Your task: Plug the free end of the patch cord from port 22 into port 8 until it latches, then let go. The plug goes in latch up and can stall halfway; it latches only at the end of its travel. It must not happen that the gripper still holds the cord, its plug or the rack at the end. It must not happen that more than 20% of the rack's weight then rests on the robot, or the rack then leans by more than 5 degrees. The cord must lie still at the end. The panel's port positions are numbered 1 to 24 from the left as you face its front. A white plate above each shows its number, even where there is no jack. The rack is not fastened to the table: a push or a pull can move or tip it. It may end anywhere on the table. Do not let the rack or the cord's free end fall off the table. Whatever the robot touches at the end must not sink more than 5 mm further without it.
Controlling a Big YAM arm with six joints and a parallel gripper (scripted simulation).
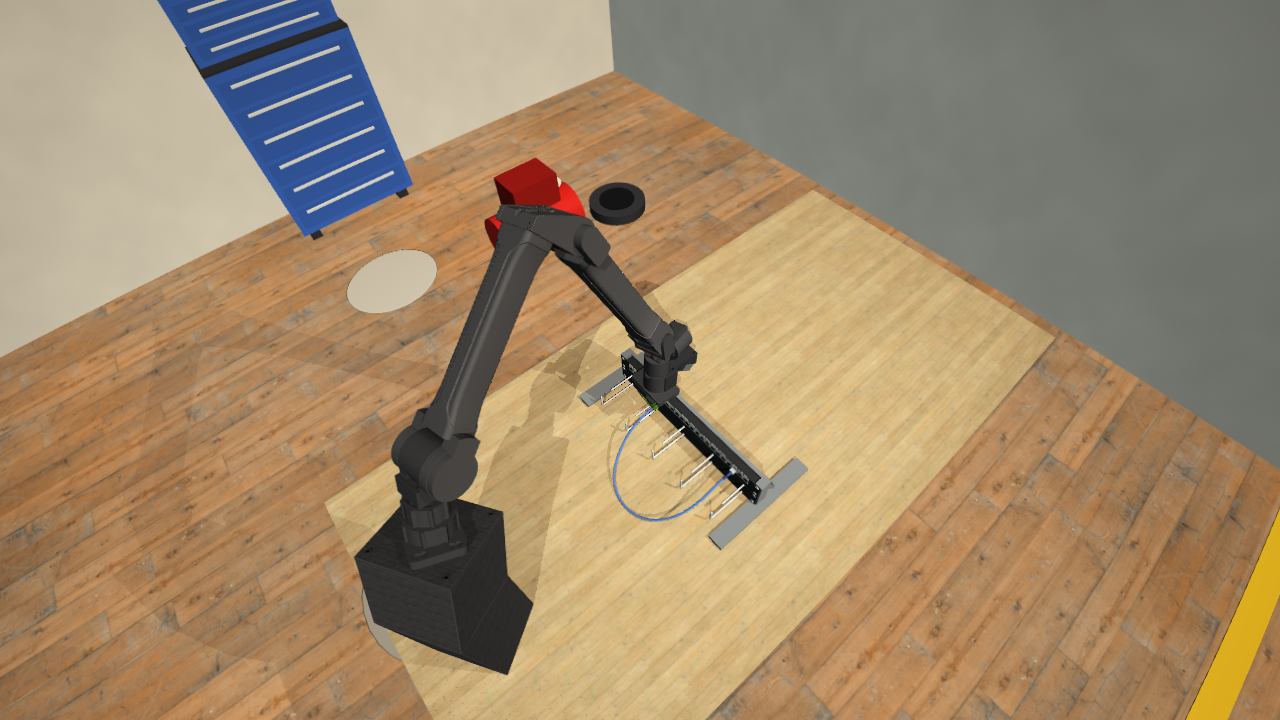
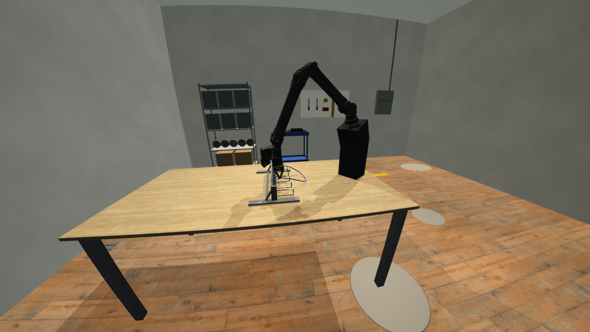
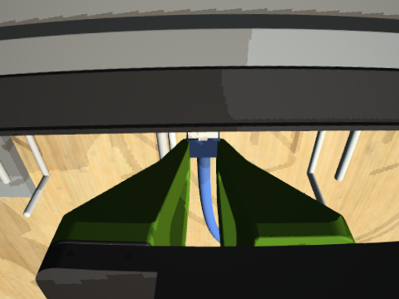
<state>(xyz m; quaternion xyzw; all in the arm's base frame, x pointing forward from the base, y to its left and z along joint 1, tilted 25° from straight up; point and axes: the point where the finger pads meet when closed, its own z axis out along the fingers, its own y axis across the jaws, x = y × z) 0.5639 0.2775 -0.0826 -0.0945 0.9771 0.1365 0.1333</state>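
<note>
My hand is 2 cm short of the cord plug and 1 cm to the right of it.
</note>
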